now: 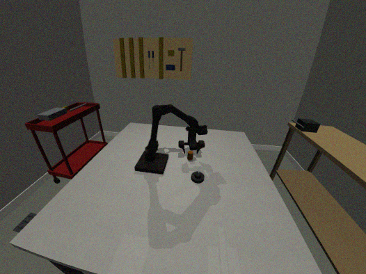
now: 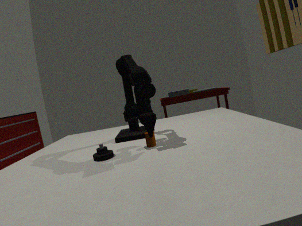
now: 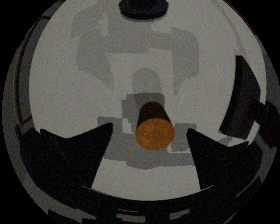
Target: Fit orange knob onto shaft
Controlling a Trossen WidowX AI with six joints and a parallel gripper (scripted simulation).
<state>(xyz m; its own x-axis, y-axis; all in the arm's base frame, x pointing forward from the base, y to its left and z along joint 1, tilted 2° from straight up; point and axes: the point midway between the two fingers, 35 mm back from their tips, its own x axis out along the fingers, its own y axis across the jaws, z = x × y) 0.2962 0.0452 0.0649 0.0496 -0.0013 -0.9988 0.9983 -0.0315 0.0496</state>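
My gripper tip is now right at the orange knob. From my gripper tip the other things lie so: black round pedestal 20 mm ahead, 210 mm to the right, 20 mm below.
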